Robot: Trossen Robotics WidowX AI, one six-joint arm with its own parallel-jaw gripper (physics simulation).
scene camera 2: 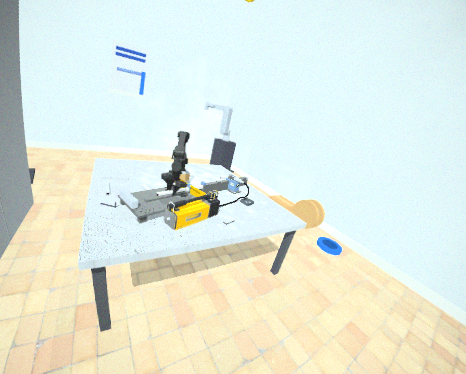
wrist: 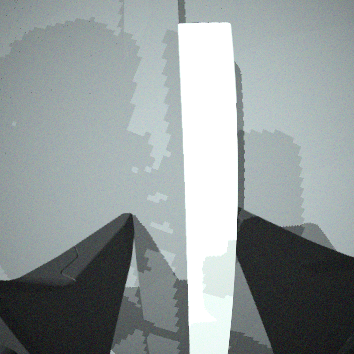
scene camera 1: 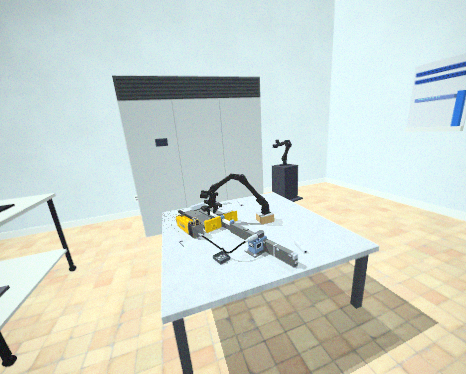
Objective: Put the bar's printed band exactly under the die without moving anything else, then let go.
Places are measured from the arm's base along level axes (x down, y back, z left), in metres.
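Pixels of known places: gripper, fingertip midpoint: (scene camera 2: 170, 194) (wrist: 180, 219) (scene camera 1: 211, 215); arm's base at its link origin: (scene camera 2: 181, 170) (scene camera 1: 265, 212).
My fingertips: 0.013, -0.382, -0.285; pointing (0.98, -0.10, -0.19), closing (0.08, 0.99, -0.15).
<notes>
Ahead of a thing's pixels: the offset from my fingertips to its top centre, as dx, dy, dz. "pt": to the spot under its first point. Level surfaces: height alone.
A long pale bar {pt -0.015, +0.007, -0.040} (wrist: 209, 130) (scene camera 2: 164, 193) runs lengthwise between the fingers in the wrist view. Its far end shows in the upper part of that view. My gripper (wrist: 180, 219) (scene camera 1: 209, 209) (scene camera 2: 178, 191) is open around the bar, low over the grey bed {dx +0.006} (scene camera 2: 150, 207) of the yellow-and-grey machine. The bar is close to or against the right finger, with a clear gap to the left finger. No printed band can be made out on the bar. The die cannot be told apart on the machine; the arm and yellow parts hide some of it.
Yellow machine housings (scene camera 1: 213, 224) (scene camera 2: 191, 215) stand beside the grey bed. A dark rail (scene camera 1: 283, 253) carries a blue device {pt -0.006, +0.027, +0.628} (scene camera 1: 256, 245) (scene camera 2: 233, 185). A cable runs to a black box {pt +0.054, -0.172, +0.529} (scene camera 1: 221, 257) (scene camera 2: 247, 202). A tan block (scene camera 1: 265, 218) is at the arm's base. Small angled tools lie on the table.
</notes>
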